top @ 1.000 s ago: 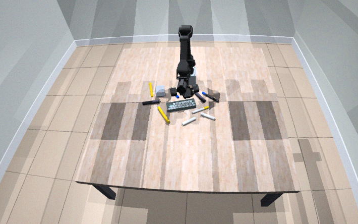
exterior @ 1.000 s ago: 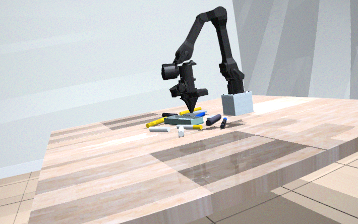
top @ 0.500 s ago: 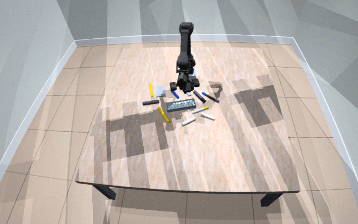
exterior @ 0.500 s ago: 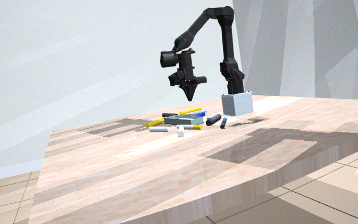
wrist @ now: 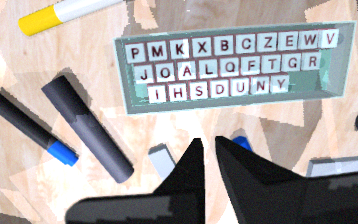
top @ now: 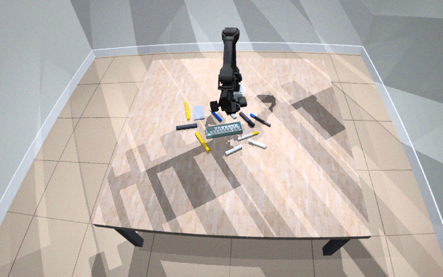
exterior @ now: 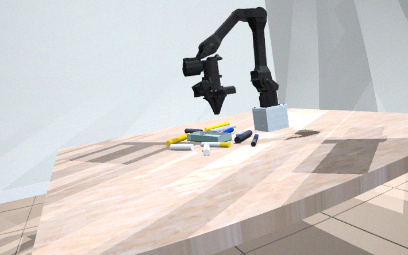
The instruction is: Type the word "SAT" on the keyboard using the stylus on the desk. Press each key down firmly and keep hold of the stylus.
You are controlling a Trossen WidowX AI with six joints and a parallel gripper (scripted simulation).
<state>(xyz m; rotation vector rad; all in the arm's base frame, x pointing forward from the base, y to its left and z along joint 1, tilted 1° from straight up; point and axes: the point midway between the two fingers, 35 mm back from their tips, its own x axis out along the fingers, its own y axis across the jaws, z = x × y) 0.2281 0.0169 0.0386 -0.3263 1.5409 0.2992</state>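
Right now my gripper tip is 8 cm past the blue stylus, 12 cm to the left of it and 9 cm above it. Also, from my gripper tip: blue-capped pen: 9 cm behind, 14 cm to the left, 9 cm below; grey pad: 7 cm behind, 21 cm to the right, 9 cm below.
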